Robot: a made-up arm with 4 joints.
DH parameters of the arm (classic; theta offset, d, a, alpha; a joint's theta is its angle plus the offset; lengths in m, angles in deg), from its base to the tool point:
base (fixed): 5 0.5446 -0.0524 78
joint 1: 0 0.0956 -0.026 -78
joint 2: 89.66 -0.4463 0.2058 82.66
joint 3: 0 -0.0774 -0.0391 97.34
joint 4: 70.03 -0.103 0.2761 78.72
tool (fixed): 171.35 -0.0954 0 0
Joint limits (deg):
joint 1: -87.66..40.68
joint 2: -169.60..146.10
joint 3: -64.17..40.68
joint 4: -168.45..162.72
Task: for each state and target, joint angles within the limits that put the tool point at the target. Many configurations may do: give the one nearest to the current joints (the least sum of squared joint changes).
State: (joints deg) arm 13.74 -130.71 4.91 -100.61
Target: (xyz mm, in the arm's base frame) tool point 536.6 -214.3 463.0
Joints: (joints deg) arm 32.46 -133.10 -10.13 -101.27
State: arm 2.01 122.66 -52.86 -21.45
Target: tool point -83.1 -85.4 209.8
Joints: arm 40.29 131.97 -41.42 25.77
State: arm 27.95 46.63 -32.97 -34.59
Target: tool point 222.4 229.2 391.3
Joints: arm 40.68 8.28 -44.20 -0.03
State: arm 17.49 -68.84 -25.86 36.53
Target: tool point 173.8 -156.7 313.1
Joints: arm 8.03 -53.00 -26.27 23.47
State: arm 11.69 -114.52 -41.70 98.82
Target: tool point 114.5 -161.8 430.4
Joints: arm -9.10 -145.18 -64.17 94.77
